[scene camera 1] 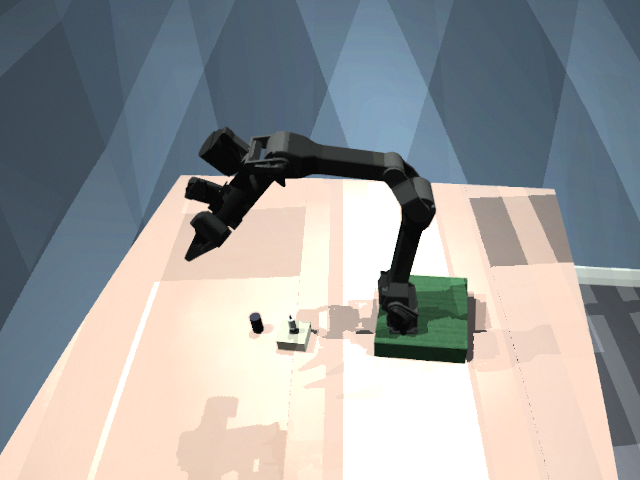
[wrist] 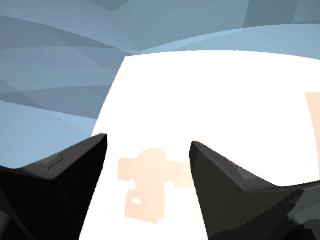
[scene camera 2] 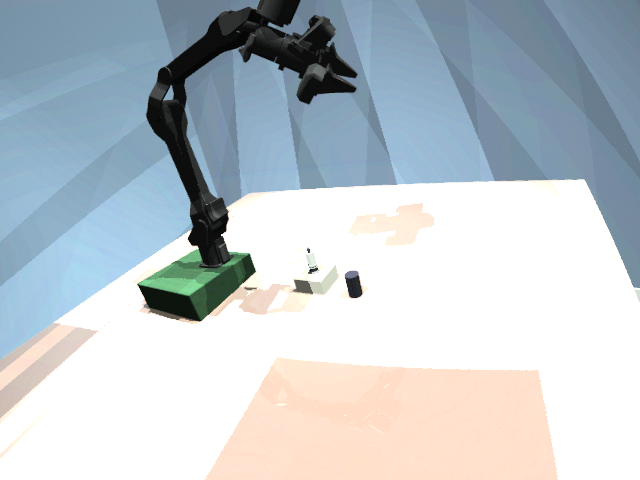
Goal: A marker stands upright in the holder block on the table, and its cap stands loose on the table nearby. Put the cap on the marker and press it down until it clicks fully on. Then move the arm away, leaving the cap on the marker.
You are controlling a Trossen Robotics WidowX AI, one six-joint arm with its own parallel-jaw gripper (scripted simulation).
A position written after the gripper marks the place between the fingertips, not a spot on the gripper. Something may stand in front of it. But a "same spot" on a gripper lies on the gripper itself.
gripper: scene camera 1 190, 256; wrist; scene camera 2
same spot on gripper: point(wrist: 228, 194) = point(scene camera 2: 337, 75)
